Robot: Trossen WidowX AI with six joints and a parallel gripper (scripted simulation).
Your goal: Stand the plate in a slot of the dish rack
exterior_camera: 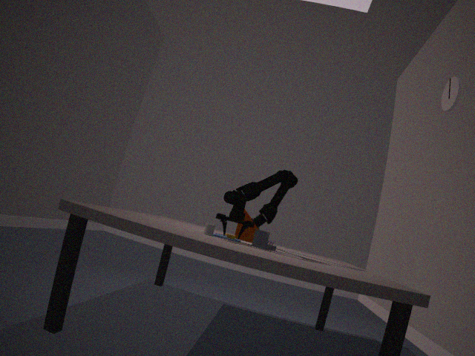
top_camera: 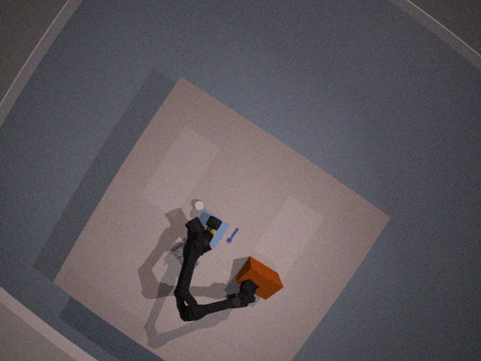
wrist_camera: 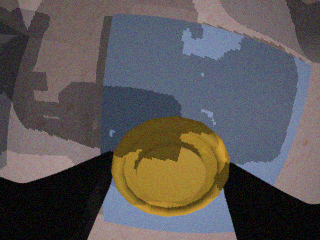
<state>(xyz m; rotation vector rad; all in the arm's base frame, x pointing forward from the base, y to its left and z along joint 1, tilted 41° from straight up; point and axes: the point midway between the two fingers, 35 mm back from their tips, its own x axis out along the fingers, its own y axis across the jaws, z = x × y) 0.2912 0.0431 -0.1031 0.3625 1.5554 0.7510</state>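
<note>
My gripper tip is now 170 mm to the right of the grey wire dish rack and 10 mm below it. From my gripper tip the other things lie so: yellow plate: 10 mm above; then blue spoon: 100 mm behind, 60 mm to the right; then white cup: 120 mm ahead, 80 mm to the right, 20 mm above.
</note>
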